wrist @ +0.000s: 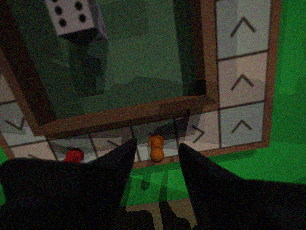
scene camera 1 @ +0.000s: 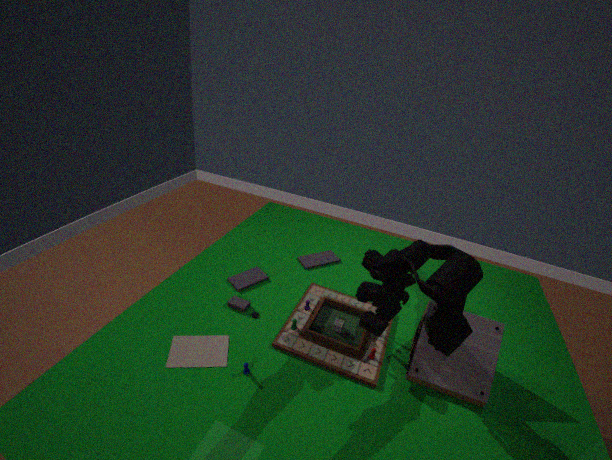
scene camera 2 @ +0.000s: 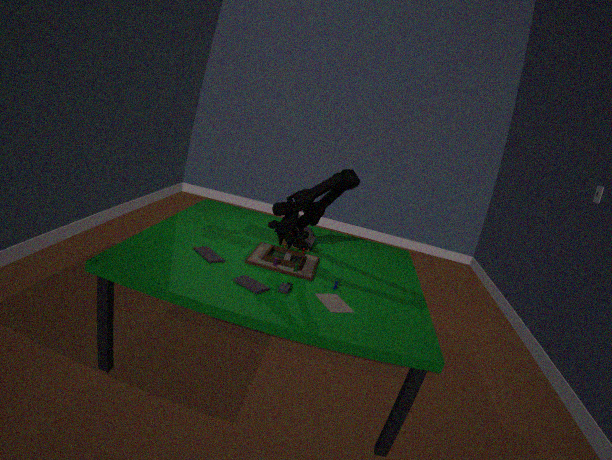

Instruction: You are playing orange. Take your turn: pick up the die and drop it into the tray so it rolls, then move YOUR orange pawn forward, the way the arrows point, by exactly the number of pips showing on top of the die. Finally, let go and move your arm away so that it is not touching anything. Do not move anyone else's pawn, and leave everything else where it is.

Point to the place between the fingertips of the gripper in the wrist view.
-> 158,145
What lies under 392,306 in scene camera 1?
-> The gripper.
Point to a pale card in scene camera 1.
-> At 189,351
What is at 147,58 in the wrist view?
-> A sunken tray.
